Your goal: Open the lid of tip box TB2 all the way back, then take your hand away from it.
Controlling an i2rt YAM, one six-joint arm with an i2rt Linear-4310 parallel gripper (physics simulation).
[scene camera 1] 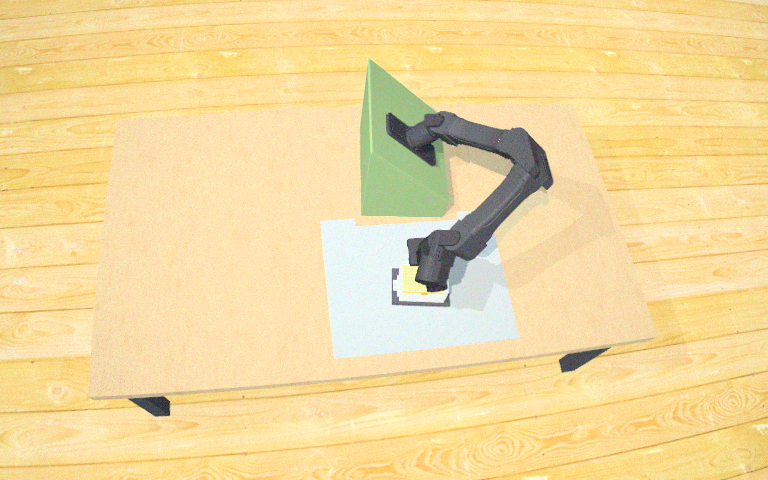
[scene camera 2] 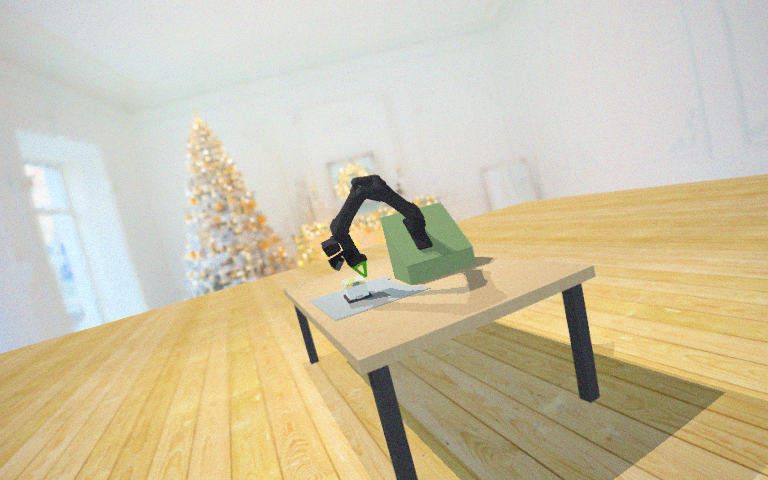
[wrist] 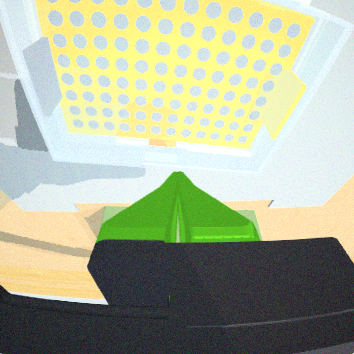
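Seen in the pictures: gripper, fingertip midpoint: point(scene camera 2: 366, 276) point(wrist: 177, 179); arm's base at its link origin: point(scene camera 1: 410, 141) point(scene camera 2: 417, 233).
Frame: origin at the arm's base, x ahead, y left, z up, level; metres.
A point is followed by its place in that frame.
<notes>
The tip box point(scene camera 1: 410, 279) {z -0.117, x 0.355, y 0.003 m} point(scene camera 2: 357, 290) {z -0.155, x 0.350, y 0.103 m} point(wrist: 160, 65) {z -0.117, x 0.360, y 0.047 m} has a yellow rack with rows of round holes, pale see-through walls and a small orange mark at one side. It sits upright in a dark holder point(scene camera 1: 419, 303) {z -0.186, x 0.394, y 0.037 m}. No TB2 label is readable. A pale clear cover seems to lie over the rack, but the lid's exact angle cannot be told. My gripper point(scene camera 2: 364, 275) {z -0.123, x 0.287, y 0.031 m} point(wrist: 177, 179) {z -0.123, x 0.287, y 0.031 m} is shut and empty, its green fingertips together. It hangs close above the box's edge on the orange-mark side; contact cannot be told. In scene camera 1 the arm hides the fingertips and part of the box.
A light blue-grey mat point(scene camera 1: 356, 322) {z -0.195, x 0.448, y -0.131 m} point(scene camera 2: 334, 312) {z -0.195, x 0.472, y 0.189 m} lies under the holder on the wooden table point(scene camera 1: 226, 254) {z -0.198, x 0.262, y -0.488 m} point(scene camera 2: 453, 316) {z -0.197, x 0.173, y 0.657 m}. The arm is mounted on a large green wedge block point(scene camera 1: 396, 186) {z -0.039, x 0.124, y -0.036 m} point(scene camera 2: 438, 268) {z -0.162, x -0.018, y 0.117 m} behind the mat.
</notes>
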